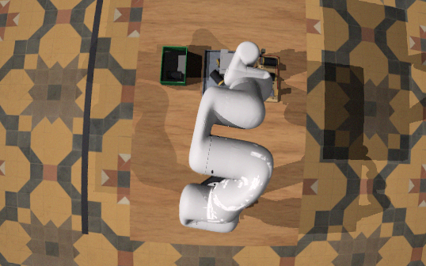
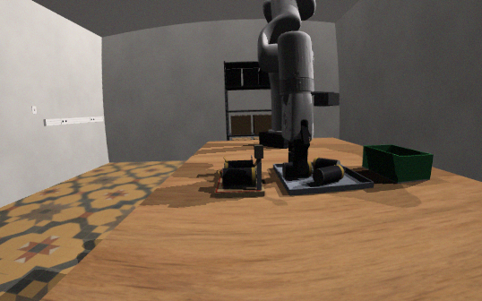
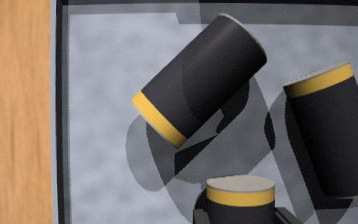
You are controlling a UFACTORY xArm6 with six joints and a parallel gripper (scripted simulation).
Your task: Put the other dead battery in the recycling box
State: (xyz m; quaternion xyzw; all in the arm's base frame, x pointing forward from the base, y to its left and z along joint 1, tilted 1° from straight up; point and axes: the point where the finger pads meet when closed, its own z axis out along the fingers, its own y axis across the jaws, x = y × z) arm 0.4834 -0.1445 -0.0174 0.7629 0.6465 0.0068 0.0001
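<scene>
The grey tray lies 5 cm to the left of my hand, 3 cm below it and 1 cm ahead of it. From my hand the other things lie so: green recycling box: 25 cm to the left, 6 cm ahead, 2 cm below.
</scene>
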